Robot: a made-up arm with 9 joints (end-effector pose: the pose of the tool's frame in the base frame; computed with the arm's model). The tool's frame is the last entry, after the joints.
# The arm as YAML. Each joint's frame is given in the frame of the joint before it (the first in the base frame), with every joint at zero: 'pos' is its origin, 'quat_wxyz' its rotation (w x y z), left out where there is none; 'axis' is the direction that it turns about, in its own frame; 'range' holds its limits. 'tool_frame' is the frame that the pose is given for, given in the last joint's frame.
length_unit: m
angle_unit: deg
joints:
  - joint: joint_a
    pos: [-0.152, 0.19, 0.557]
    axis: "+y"
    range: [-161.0, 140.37]
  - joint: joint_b
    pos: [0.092, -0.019, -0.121]
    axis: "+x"
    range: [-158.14, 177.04]
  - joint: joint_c
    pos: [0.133, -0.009, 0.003]
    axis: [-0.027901, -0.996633, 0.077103]
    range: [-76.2, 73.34]
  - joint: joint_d
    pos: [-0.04, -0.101, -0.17]
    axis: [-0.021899, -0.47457, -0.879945]
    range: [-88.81, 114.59]
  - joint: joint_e
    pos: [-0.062, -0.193, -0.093]
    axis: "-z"
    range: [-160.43, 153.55]
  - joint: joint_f
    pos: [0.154, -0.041, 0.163]
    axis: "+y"
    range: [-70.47, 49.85]
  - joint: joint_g
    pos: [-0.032, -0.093, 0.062]
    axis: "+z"
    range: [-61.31, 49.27]
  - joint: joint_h
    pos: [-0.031, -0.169, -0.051]
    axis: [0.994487, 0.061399, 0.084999]
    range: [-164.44, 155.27]
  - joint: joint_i
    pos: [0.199, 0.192, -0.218]
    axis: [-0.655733, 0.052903, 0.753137]
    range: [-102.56, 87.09]
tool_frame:
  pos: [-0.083, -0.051, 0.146]
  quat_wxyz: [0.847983, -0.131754, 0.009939, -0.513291]
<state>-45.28 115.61 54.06 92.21 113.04 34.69 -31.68 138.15 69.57</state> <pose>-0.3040 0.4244 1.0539 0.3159 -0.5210 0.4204 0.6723</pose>
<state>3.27 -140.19 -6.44 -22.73 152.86 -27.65 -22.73 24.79 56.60</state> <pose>-0.1652 0.4802 0.6279 0.1504 0.8468 0.2817 0.4254</pose>
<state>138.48 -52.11 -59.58 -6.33 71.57 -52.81 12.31 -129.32 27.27</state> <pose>0.2650 -0.0320 0.0802 0.0716 0.6654 -0.7263 0.1569</pose>
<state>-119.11 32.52 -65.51 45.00 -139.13 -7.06 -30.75 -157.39 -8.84</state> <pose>-0.0358 0.1590 0.9735 -0.0970 0.8813 0.3236 0.3305</pose>
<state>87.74 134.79 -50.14 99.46 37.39 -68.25 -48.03 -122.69 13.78</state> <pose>-0.2721 0.1933 1.1365 0.5876 -0.3370 -0.6076 0.4146</pose>
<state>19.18 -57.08 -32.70 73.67 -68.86 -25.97 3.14 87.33 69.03</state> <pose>-0.0229 0.2505 0.7276 -0.2795 -0.0370 0.2025 0.9378</pose>
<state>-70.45 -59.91 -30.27 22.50 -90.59 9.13 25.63 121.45 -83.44</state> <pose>-0.0729 0.1652 0.9235 0.1013 0.7654 -0.6023 0.2030</pose>
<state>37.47 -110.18 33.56 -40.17 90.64 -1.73 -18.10 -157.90 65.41</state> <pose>0.1949 0.3290 1.0238 0.4556 -0.0614 0.2157 0.8615</pose>
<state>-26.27 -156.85 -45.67 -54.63 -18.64 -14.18 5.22 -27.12 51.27</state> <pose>-0.1306 0.1013 0.9090 -0.9189 0.3538 -0.0914 0.1485</pose>
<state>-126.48 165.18 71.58 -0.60 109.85 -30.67 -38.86 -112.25 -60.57</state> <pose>-0.6195 0.5177 0.6062 -0.4218 0.3391 -0.3845 0.7478</pose>
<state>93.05 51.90 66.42 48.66 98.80 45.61 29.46 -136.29 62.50</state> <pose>-0.8885 0.6339 0.1012 -0.3875 0.8710 -0.0947 0.2867</pose>
